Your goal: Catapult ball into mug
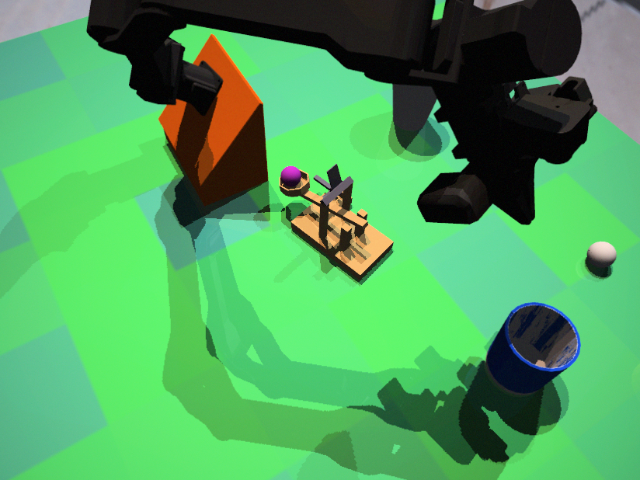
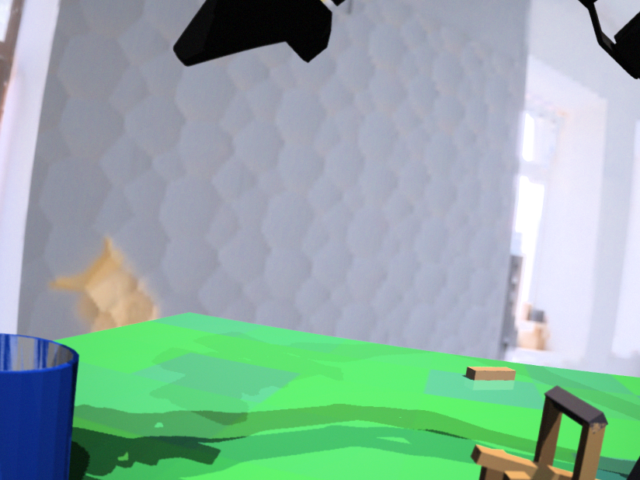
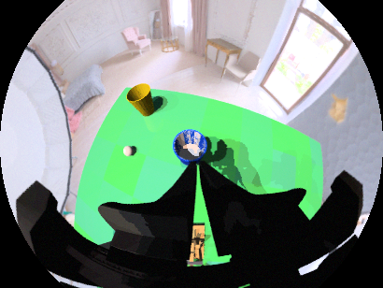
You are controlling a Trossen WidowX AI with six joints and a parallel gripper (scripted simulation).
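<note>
The purple ball lies 33 cm behind my gripper tip, 7 cm to the right of it and 21 cm below it. From my gripper tip the other things lie so: wooden catapult 26 cm behind, 5 cm to the right, 22 cm below; then blue mug 8 cm ahead, 3 cm to the left, 24 cm below; then white ball 3 cm ahead, 25 cm to the left, 25 cm below.
</note>
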